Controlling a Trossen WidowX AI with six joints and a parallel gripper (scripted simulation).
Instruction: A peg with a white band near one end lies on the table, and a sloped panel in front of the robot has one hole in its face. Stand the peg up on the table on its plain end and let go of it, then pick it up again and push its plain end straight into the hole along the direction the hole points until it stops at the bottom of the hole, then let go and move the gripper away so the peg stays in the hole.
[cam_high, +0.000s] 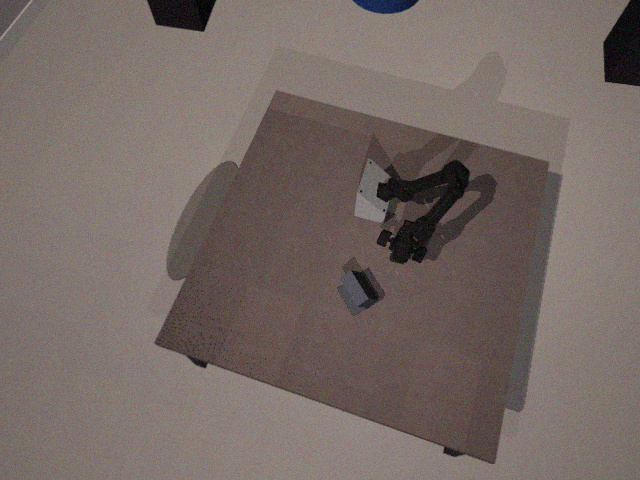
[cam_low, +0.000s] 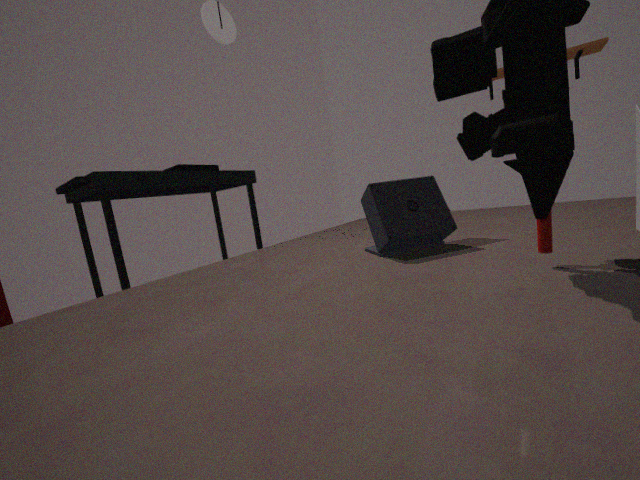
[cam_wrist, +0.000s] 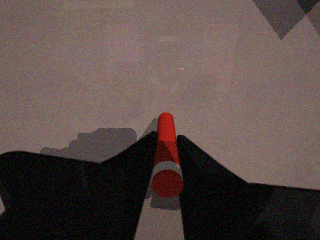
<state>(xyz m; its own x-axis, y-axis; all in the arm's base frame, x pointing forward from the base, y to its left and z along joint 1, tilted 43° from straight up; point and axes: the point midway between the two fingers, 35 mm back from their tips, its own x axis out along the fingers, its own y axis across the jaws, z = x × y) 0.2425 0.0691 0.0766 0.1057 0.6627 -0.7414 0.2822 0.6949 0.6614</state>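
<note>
Right now the sloped panel is 18 cm ahead of my gripper tip, 13 cm to the right of it and 1 cm above it. Round my gripper tip: red peg (2 cm above).
</note>
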